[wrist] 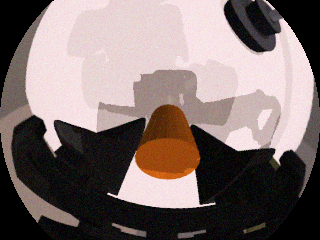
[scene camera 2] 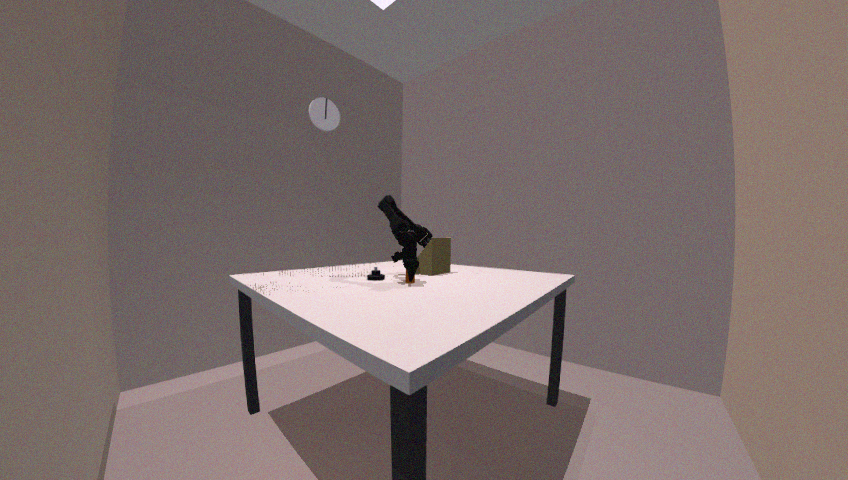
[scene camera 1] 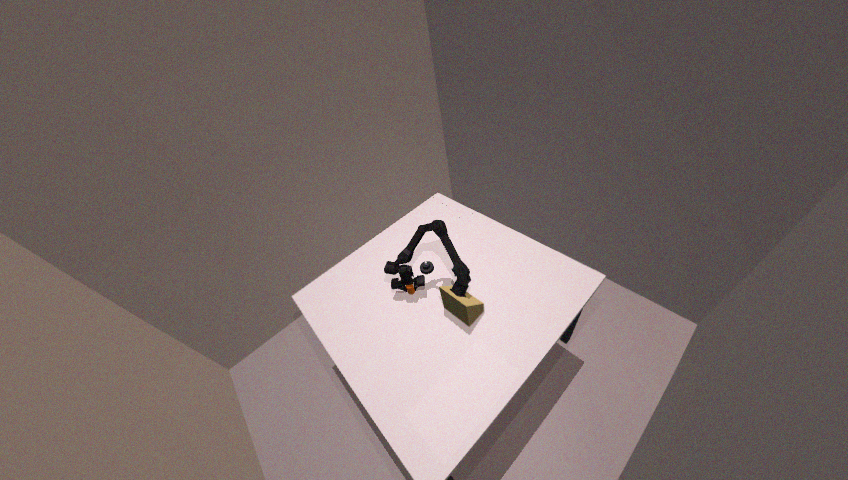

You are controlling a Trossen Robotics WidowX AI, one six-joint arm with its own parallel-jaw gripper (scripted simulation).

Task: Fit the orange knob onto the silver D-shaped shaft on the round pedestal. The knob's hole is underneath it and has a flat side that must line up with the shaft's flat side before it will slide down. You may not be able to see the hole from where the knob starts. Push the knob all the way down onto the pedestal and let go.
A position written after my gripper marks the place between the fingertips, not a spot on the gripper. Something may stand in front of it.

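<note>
Orange knob [wrist: 167,150] in sight. My gripper [wrist: 168,125] too.
</note>
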